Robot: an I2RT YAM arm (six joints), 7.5 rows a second.
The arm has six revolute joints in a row. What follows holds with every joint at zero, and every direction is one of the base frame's. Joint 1 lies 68 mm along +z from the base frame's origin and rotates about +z. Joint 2 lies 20 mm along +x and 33.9 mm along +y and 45.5 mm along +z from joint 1 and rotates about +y. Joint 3 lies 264 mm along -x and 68.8 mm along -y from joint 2 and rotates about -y. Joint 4 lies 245 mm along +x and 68.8 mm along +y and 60 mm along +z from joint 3 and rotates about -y. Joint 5 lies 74 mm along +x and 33.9 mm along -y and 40.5 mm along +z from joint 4 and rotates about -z. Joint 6 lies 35.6 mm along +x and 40.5 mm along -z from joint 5 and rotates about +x. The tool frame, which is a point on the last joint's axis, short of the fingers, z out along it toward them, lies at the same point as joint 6; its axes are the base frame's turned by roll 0, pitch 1.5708 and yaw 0 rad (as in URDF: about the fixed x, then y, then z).
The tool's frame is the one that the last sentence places.
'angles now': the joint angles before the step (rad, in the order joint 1, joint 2, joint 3, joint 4, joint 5, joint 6). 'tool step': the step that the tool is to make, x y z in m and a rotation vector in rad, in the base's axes. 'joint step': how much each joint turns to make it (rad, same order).
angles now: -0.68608, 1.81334, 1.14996, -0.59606, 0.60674, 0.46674
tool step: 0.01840, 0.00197, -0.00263, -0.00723, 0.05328, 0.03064
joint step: 0.04004, 0.06029, 0.06866, -0.04423, 0.03967, -0.00269
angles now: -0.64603, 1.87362, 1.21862, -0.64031, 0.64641, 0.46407
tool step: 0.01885, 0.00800, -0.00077, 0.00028, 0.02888, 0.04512
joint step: 0.04959, 0.04273, 0.05609, -0.03700, 0.01717, -0.00001
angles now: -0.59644, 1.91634, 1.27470, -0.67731, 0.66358, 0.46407
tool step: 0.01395, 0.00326, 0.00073, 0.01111, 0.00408, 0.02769
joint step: 0.02746, 0.03433, 0.05303, -0.02937, -0.00687, 0.00189
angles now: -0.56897, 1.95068, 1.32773, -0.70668, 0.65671, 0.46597
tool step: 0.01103, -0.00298, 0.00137, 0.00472, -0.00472, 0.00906
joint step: 0.00839, 0.03545, 0.05720, -0.02099, -0.00648, 0.00115
